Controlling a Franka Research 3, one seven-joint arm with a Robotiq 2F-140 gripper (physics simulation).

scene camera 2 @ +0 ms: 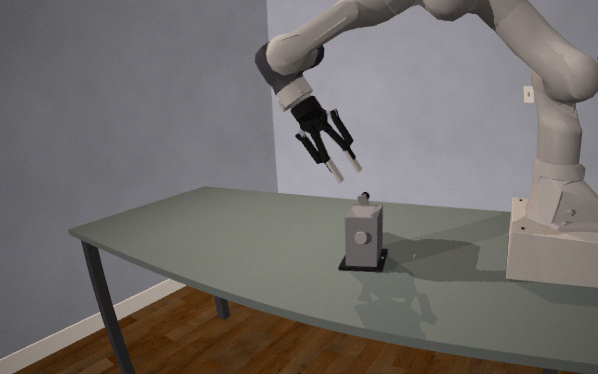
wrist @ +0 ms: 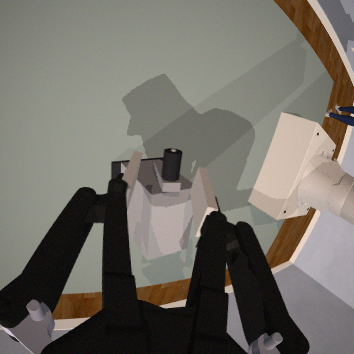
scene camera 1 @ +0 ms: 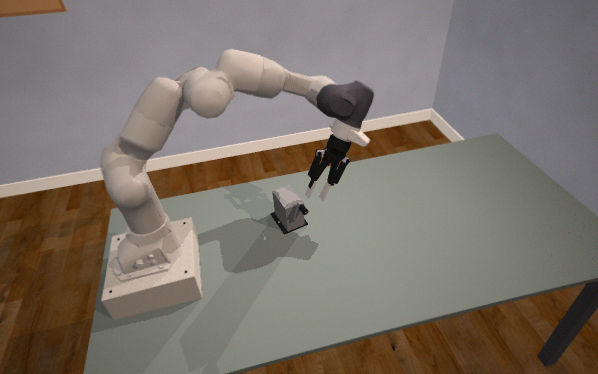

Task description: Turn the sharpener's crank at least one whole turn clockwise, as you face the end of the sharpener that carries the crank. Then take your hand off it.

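Observation:
The grey sharpener (scene camera 1: 281,207) (scene camera 2: 355,252) (wrist: 165,225) stands upright on its black base plate (scene camera 1: 295,228) (scene camera 2: 360,267) on the table. Its crank carries a black knob (scene camera 1: 303,209) (scene camera 2: 365,195) (wrist: 172,165) and points up, with the knob a little above the top of the body in the scene camera 2 view. My gripper (scene camera 1: 316,195) (scene camera 2: 350,176) (wrist: 166,172) is open and empty. Its pale fingertips are above the knob, apart from it and from the body. In the wrist view the knob shows between the fingers, with space on both sides.
The green-grey table (scene camera 1: 425,225) (scene camera 2: 225,240) (wrist: 75,75) bears the sharpener and the arm's pale base block (scene camera 1: 155,300) (scene camera 2: 550,260) (wrist: 282,160). The block stands apart from the sharpener, on the side away from the gripper. The arm arches high over the table, and its shadow falls around the sharpener.

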